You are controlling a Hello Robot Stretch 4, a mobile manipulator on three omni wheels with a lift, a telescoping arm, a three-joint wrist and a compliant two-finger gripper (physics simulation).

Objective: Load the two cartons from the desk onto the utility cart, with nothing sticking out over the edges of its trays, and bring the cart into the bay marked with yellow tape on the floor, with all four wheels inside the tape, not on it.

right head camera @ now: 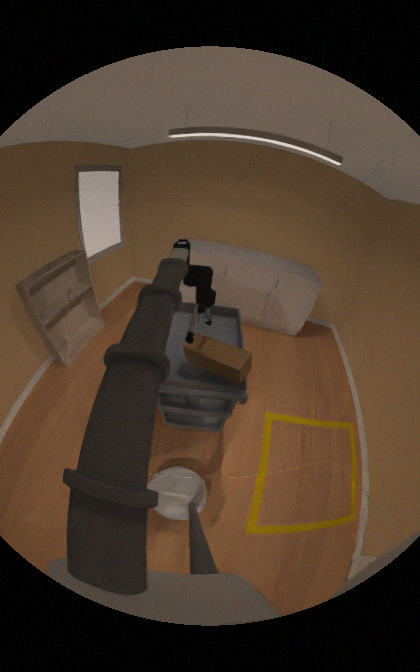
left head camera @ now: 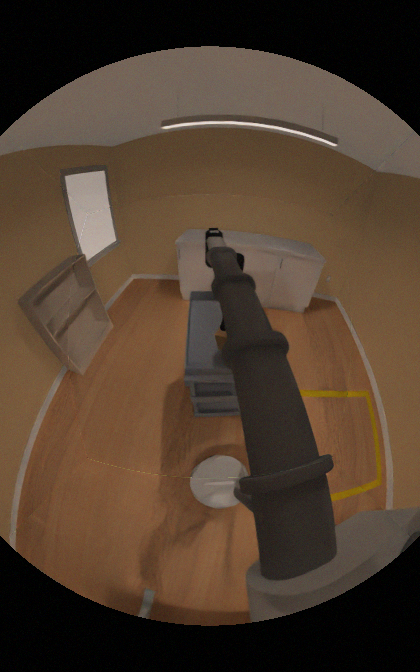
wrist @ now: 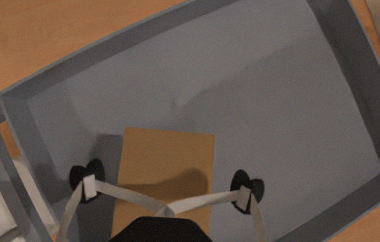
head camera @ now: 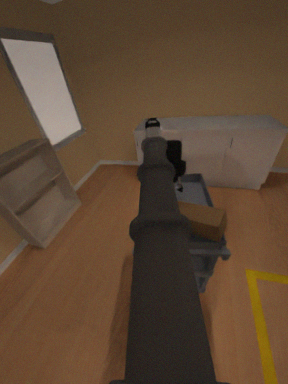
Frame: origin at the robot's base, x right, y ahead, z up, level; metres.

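Seen in the pictures: gripper, fingertip midpoint: (wrist: 168,179).
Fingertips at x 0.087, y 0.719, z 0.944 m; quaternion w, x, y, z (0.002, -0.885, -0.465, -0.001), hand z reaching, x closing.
Note:
A point is followed by its place in that frame.
A brown carton (head camera: 204,220) @[x 0.215, y 0.575, z 0.929 m] (left head camera: 220,340) (right head camera: 215,357) (wrist: 165,160) @[x 0.075, y 0.721, z 0.884 m] lies in the top tray of the blue-grey cart (head camera: 194,194) @[x 0.268, y 0.950, z 0.767 m] (left head camera: 202,340) (right head camera: 225,327) (wrist: 280,100) @[x 0.100, y 0.950, z 0.767 m], near the handle end. In the right head view it overlaps the tray's right rim; whether it sticks out I cannot tell. A second carton does not show. My gripper (right head camera: 199,330) (wrist: 168,179) @[x 0.087, y 0.719, z 0.943 m] is open above the tray, its fingertips apart on either side of the carton and clear of it. The yellow tape bay (head camera: 261,320) @[x 0.730, y 0.334, z -0.026 m] (left head camera: 374,435) (right head camera: 300,527) lies on the floor right of the cart, which stands outside it.
A white cabinet (head camera: 200,150) @[x 0.604, y 2.001, z 0.601 m] (left head camera: 295,275) (right head camera: 250,280) stands behind the cart. An open shelf unit (head camera: 72,187) @[x -1.208, y 1.786, z 0.316 m] (left head camera: 100,310) (right head camera: 95,305) stands at the left wall. A pale round disc (left head camera: 219,481) (right head camera: 177,492) is in front of the cart.

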